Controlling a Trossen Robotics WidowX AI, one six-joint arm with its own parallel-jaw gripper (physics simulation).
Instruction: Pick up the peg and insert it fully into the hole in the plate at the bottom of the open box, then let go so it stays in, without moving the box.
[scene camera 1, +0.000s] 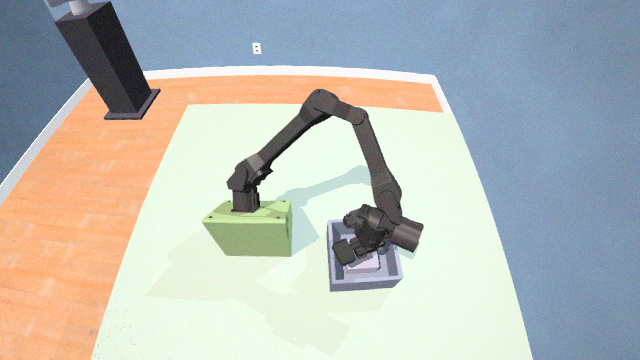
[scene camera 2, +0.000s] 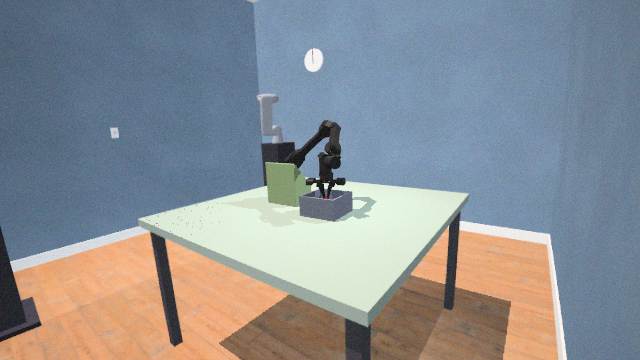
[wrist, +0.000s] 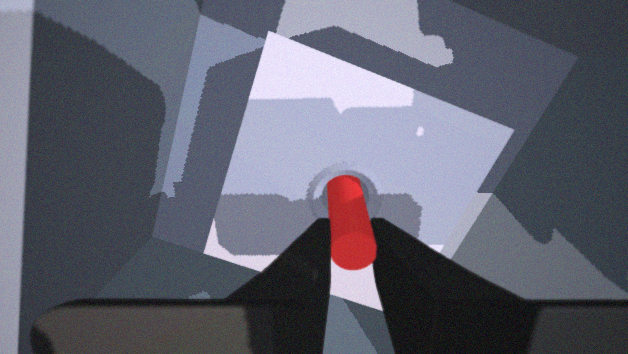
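Seen in the pictures: gripper, fingertip midpoint: (scene camera 1: 363, 252) (scene camera 2: 326, 198) (wrist: 349, 230); arm's base at its link origin: (scene camera 1: 245, 209) (scene camera 2: 286, 173).
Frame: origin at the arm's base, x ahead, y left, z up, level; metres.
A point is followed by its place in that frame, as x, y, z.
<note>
My gripper (wrist: 349, 230) @(0.332, -0.069, -0.089) (scene camera 2: 326, 197) @(0.332, -0.069, -0.089) is shut on the red peg (wrist: 351, 225) @(0.327, -0.061, -0.078) and reaches down inside the grey-blue open box (scene camera 1: 364, 285) @(0.335, -0.159, -0.105) (scene camera 2: 316, 207) @(0.342, -0.158, -0.108). In the wrist view the peg's far end overlaps the ringed hole (wrist: 371, 192) @(0.336, -0.058, -0.104) of the pale plate (wrist: 320, 145) @(0.311, -0.050, -0.105) (scene camera 1: 362, 263) @(0.330, -0.095, -0.105). The peg looks slightly tilted against the hole's axis. How deep its far end sits, or whether it is above the hole, cannot be told. In scene camera 1 the arm hides the peg and the fingertips. The plate lies turned at an angle in the wrist view.
A green block (scene camera 1: 257, 237) @(0.042, -0.072, -0.017) (scene camera 2: 281, 184) @(0.027, -0.073, -0.047) carries the arm's base, to the left of the box in scene camera 1. The box walls stand around the gripper on all sides. The pale green table top (scene camera 1: 425, 310) @(0.528, -0.219, -0.163) (scene camera 2: 300, 250) @(0.512, -0.458, -0.163) bears both.
</note>
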